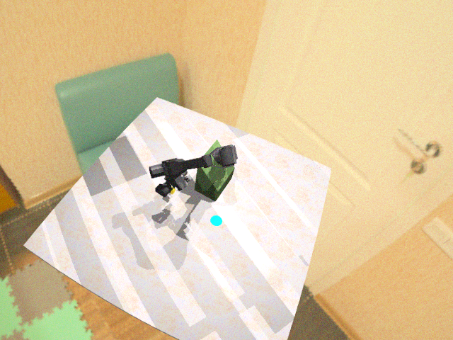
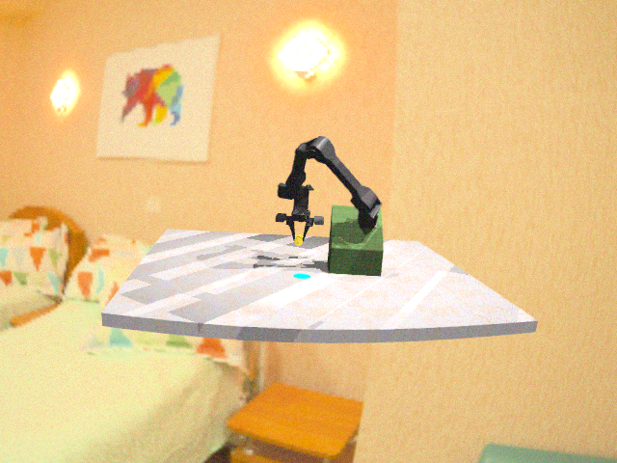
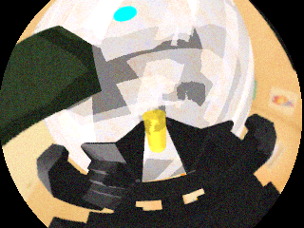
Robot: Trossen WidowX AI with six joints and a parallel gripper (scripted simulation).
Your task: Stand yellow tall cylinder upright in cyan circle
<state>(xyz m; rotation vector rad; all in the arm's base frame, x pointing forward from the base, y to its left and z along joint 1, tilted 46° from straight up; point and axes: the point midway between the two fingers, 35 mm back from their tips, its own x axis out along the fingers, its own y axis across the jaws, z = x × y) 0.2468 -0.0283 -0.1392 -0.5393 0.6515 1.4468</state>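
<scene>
Right now the cyan circle is 10 mm behind my gripper tip, 260 mm to the left of it and 70 mm below it. From my gripper tip the other things lie so: yellow cylinder: 20 mm to the right.
</scene>
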